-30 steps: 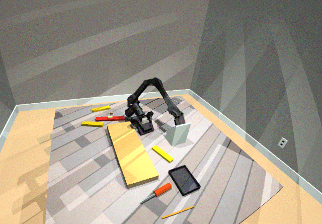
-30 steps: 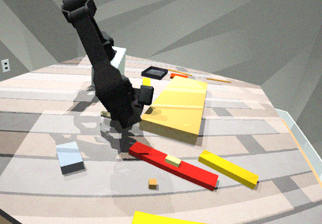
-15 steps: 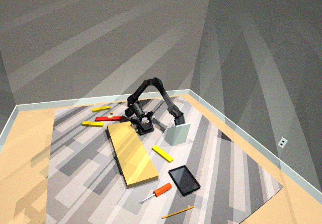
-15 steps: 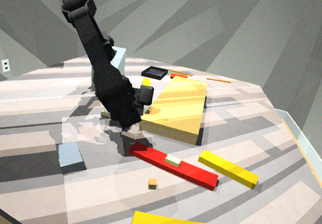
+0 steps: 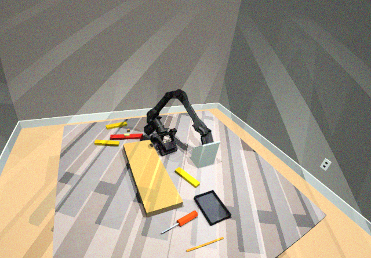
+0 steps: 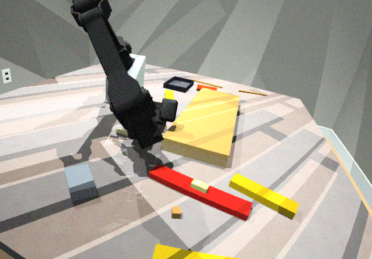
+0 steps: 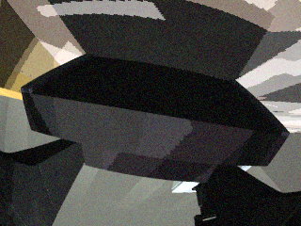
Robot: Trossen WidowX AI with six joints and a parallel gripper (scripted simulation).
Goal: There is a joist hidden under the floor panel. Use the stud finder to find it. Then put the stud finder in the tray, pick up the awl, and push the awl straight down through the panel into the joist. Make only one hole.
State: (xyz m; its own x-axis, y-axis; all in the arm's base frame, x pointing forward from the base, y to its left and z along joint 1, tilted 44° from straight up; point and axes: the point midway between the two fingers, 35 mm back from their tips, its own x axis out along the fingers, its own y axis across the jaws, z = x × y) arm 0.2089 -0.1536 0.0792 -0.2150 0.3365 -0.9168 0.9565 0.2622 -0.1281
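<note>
The stud finder lies 10 mm behind my gripper tip. From my gripper tip the other things lie so: awl: 30 mm ahead, 90 mm to the right, 50 mm below; red level: 250 mm ahead, 220 mm to the right, 50 mm below; grey-blue block: 20 mm ahead, 330 mm to the right, 50 mm below.
</note>
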